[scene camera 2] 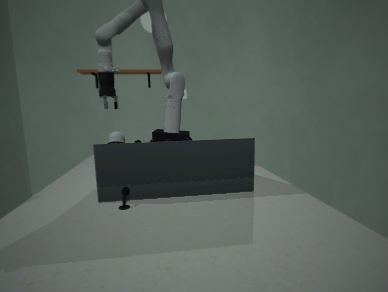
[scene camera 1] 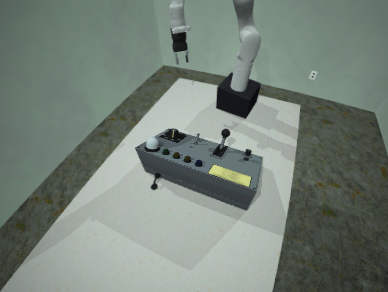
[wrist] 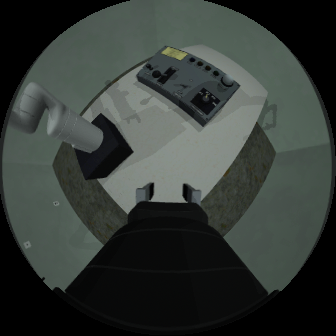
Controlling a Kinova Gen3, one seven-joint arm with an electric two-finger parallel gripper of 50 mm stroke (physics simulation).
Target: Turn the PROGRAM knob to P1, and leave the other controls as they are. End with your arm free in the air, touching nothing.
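Where they show: gripper, fingertip midpoint: (scene camera 2: 111, 109) (scene camera 1: 182, 62) (wrist: 167, 188); arm's base, origin of the base link: (scene camera 2: 171, 132) (scene camera 1: 238, 86) (wrist: 94, 139).
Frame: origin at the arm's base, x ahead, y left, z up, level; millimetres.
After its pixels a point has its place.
Note:
The PROGRAM knob (scene camera 1: 173, 133) @[x 463, y -172, z -22 mm] (wrist: 206, 98) @[x 444, y -187, z -23 mm] sits on a black square plate at one end of the grey control box (scene camera 1: 195, 179) @[x 636, y 24, z -37 mm] (scene camera 2: 175, 162) @[x 637, y -6, z -33 mm] (wrist: 185, 90) @[x 438, y -81, z -62 mm]. Its light pointer shows, but the position labels are too small to read surely in the wrist view. In scene camera 2 the knob does not show behind the box. My gripper (scene camera 1: 182, 58) @[x 99, y -304, z 137 mm] (scene camera 2: 111, 103) @[x 99, y -304, z 137 mm] (wrist: 167, 188) @[x 99, y -304, z 137 mm] is open and empty. It hangs high in the air, behind the box on the arm base's side, well apart from the knob and touching nothing.
The box carries a white dome (scene camera 1: 152, 143) @[x 608, y -175, z 57 mm] (scene camera 2: 116, 137) @[x 618, y -184, z 49 mm] (wrist: 227, 80) @[x 571, y -196, z 45 mm], coloured buttons, a small toggle (scene camera 1: 197, 138) @[x 439, y -59, z -32 mm], a black ball lever (scene camera 1: 225, 133) @[x 398, y 59, z 11 mm], a small knob (scene camera 1: 247, 154) @[x 445, y 177, z -22 mm] and a yellow label (scene camera 1: 230, 175) @[x 596, y 148, z 18 mm] (wrist: 174, 53) @[x 591, y 136, z 15 mm]. A crank (scene camera 1: 154, 185) @[x 692, y -157, z -133 mm] (scene camera 2: 125, 191) @[x 664, y -160, z -109 mm] is on its front. The black arm base (scene camera 1: 237, 97) @[x 79, y 21, z -18 mm] (wrist: 107, 147) @[x 27, y -82, z 7 mm] stands behind.

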